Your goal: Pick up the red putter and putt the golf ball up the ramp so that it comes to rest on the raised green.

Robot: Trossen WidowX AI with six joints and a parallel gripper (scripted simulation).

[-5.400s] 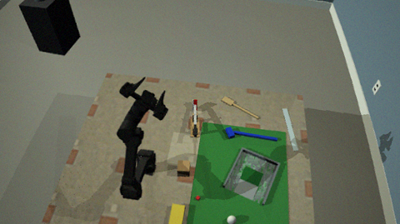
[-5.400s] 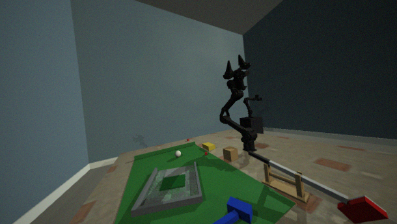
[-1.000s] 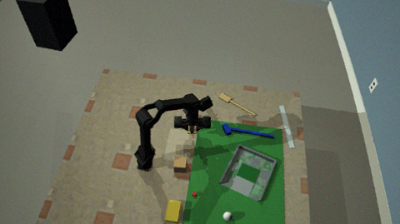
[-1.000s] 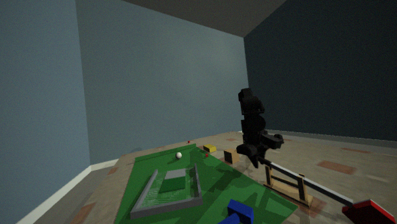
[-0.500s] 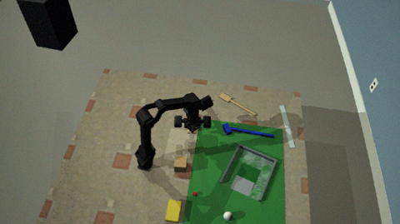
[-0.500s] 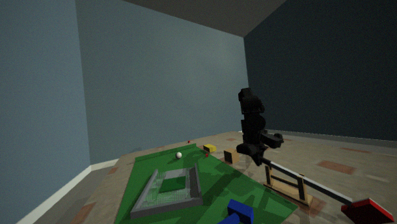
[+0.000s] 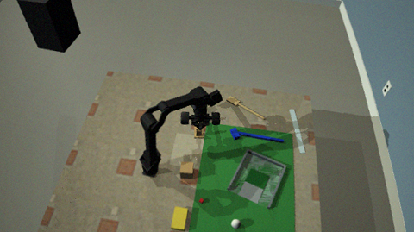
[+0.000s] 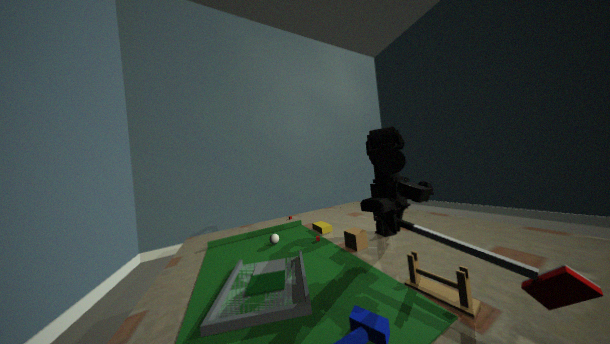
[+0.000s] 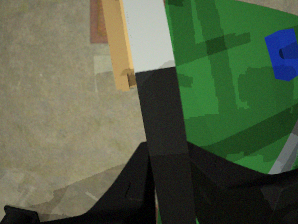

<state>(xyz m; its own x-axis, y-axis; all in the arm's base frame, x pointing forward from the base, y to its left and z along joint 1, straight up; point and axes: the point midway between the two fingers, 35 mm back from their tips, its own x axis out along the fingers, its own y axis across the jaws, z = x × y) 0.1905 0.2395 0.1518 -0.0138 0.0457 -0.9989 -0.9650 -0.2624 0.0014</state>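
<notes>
Now: the yellow block 3 cm ahead of my gripper tip, 44 cm to the right of it and 10 cm below it. Also, from my gripper tip: wooden block: 1 cm behind, 20 cm to the right, 9 cm below; wooden stand: 2 cm behind, 7 cm to the left, 9 cm below; red putter: 4 cm behind, 11 cm to the left.
</notes>
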